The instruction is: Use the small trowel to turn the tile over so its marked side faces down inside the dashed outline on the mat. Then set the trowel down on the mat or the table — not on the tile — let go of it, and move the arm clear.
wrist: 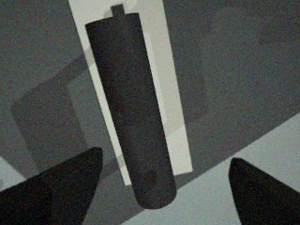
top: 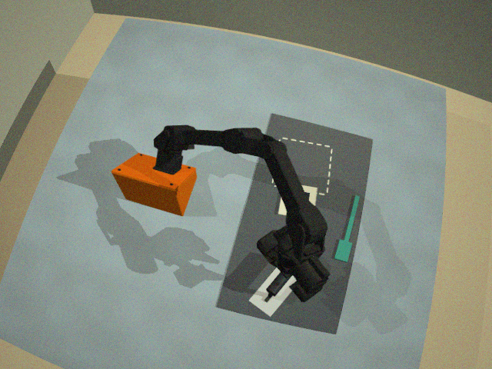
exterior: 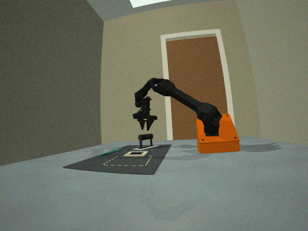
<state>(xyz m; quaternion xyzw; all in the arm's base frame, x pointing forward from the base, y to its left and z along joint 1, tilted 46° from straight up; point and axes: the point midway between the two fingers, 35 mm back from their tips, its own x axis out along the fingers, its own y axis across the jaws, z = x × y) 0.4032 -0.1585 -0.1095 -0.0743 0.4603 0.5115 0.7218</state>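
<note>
My gripper tip is 80 mm above the trowel and 30 mm to the right of it. From my gripper tip the other things lie so: tile 250 mm to the left, 110 mm below, 30 mm behind; teal tool 200 mm to the left, 130 mm ahead, 110 mm below; dark mat 210 mm to the left, 130 mm below, 10 mm behind.
</note>
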